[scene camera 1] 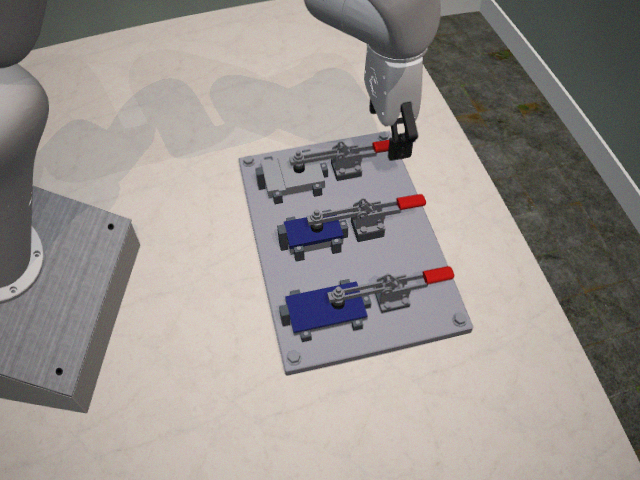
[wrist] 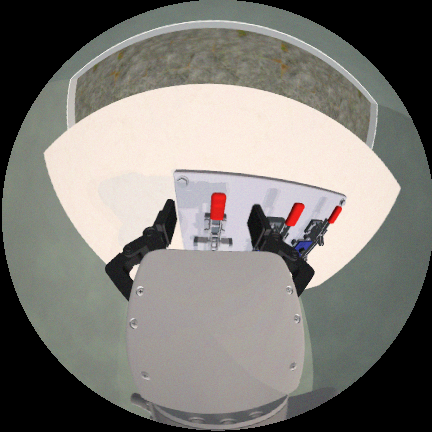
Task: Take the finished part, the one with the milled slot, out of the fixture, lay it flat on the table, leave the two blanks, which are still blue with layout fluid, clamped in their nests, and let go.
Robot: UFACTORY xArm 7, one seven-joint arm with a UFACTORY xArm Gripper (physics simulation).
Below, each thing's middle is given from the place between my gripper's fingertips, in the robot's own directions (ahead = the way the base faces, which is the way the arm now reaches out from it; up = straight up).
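Counted from my hand: the finished part (scene camera 1: 279, 175) is 40 mm below and 140 mm behind; the fixture plate (scene camera 1: 409, 246) is 60 mm below, 110 mm to the right and 100 mm behind.
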